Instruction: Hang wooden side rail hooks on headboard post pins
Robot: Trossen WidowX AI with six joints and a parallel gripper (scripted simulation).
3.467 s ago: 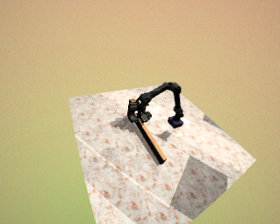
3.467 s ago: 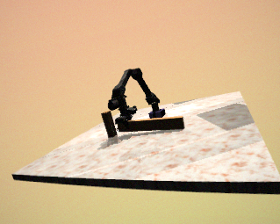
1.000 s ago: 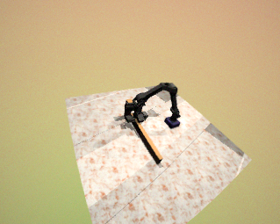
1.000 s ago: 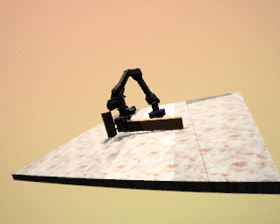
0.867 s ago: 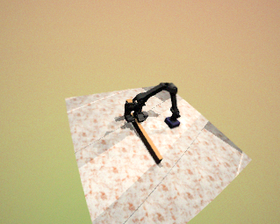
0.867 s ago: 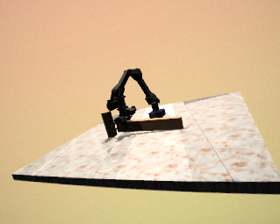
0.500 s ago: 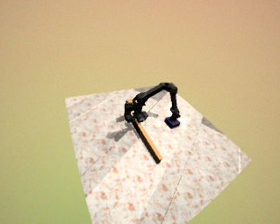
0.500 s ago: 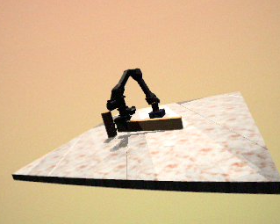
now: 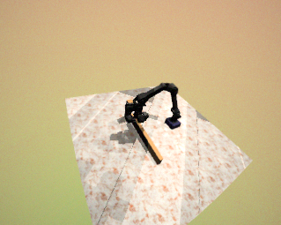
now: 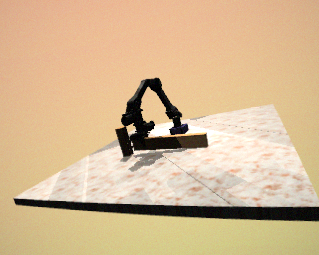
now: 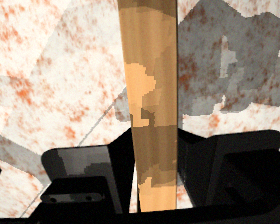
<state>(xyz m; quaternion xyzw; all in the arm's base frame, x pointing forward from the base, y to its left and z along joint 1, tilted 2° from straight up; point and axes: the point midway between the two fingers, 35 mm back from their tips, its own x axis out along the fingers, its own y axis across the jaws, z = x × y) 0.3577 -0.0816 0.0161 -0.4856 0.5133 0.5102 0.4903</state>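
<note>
My gripper tip is now 140 mm to the left of the headboard post and 40 mm below it.
</note>
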